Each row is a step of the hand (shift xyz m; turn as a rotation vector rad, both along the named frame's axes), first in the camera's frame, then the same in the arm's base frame.
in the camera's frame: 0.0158 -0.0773 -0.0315 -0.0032 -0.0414 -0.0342
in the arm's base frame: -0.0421 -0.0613 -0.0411 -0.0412 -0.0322 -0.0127
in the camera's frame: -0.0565 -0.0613 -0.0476 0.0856 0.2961 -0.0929
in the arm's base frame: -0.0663 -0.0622 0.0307 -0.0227 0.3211 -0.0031
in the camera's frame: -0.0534 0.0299 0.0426 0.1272 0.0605 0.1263
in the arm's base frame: 0.0382 0.0043 0.0639 0.1538 0.0632 -0.0902
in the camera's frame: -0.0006 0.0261 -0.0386 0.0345 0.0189 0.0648
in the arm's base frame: -0.0328 0.0328 0.0044 0.0718 0.0128 -0.0206
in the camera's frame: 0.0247 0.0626 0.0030 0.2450 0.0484 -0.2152
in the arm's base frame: 0.0182 0.0647 -0.0046 -0.1609 0.1585 -0.2401
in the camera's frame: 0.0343 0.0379 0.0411 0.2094 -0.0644 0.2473
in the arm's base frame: 0.0522 0.0357 -0.0172 0.2617 -0.0584 -0.1930
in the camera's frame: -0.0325 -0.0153 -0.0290 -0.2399 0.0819 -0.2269
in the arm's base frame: -0.0361 -0.0167 0.0234 -0.2436 0.0622 0.2292
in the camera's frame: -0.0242 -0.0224 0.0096 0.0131 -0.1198 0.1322
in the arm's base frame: 0.0014 -0.0296 0.0173 0.1086 -0.1379 -0.0346
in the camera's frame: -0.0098 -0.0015 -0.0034 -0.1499 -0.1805 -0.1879
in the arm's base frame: -0.0051 -0.0033 0.0085 -0.2390 -0.1683 0.0700
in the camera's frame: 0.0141 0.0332 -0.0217 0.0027 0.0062 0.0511
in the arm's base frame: -0.0128 0.0397 -0.0058 0.0511 -0.0047 0.0044
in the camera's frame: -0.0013 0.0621 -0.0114 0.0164 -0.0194 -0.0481
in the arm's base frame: 0.0000 0.0604 0.0185 -0.0476 -0.0032 -0.0262
